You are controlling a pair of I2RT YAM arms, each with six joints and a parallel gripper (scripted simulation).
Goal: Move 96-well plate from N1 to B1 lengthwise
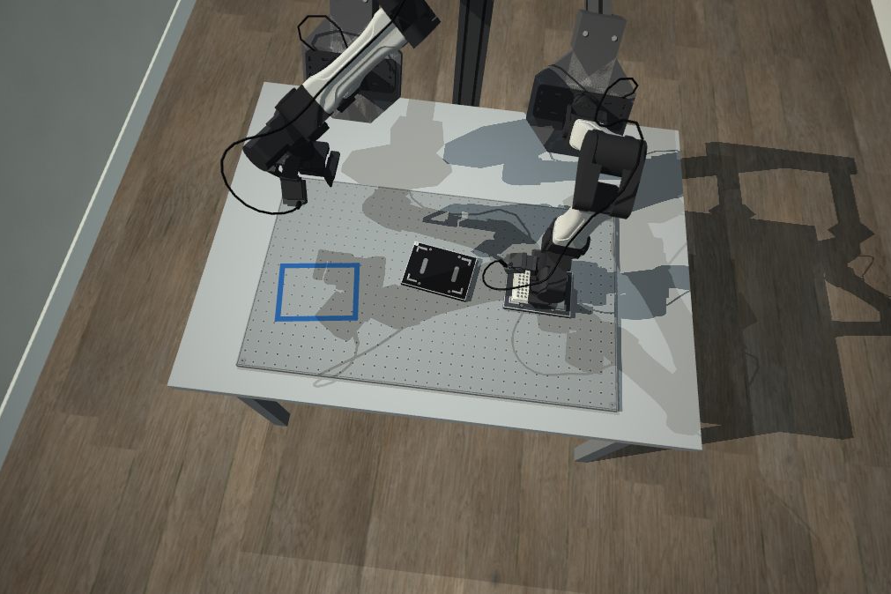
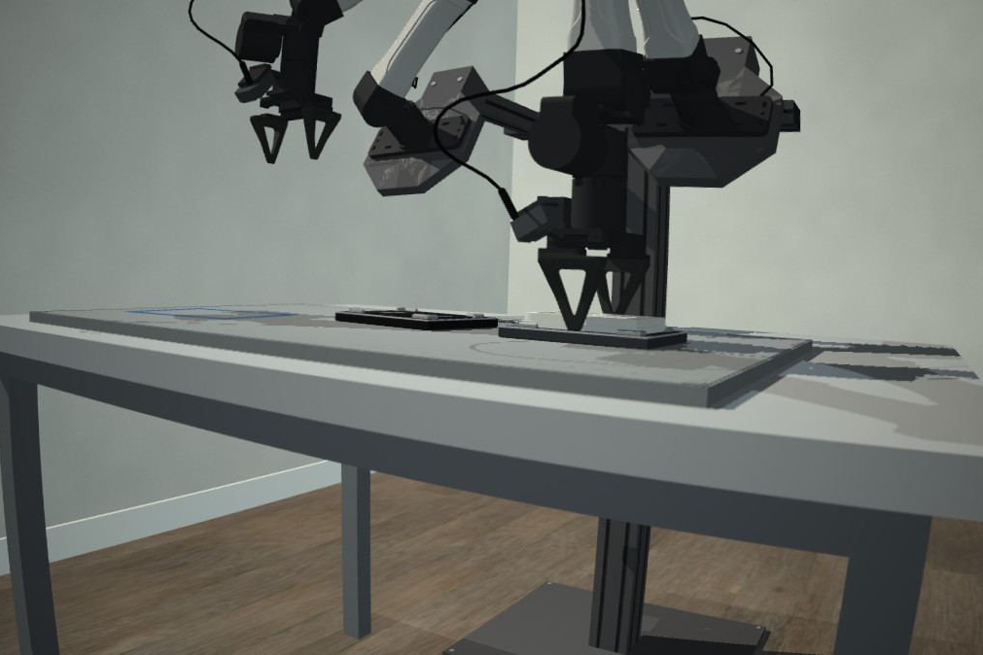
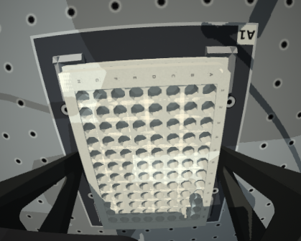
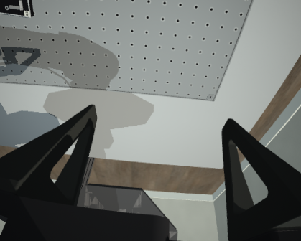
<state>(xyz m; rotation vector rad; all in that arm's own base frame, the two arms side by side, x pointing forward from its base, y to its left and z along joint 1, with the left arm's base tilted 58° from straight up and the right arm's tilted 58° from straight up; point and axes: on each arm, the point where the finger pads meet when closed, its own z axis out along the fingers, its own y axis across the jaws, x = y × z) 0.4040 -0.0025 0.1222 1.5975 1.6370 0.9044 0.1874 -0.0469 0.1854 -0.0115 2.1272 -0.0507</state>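
Note:
Right now the white 96-well plate is right at my left hand. From my left hand the other things lie so: grey nest N1 (20 mm below); then black nest (10 mm behind, 250 mm to the right, 20 mm below).

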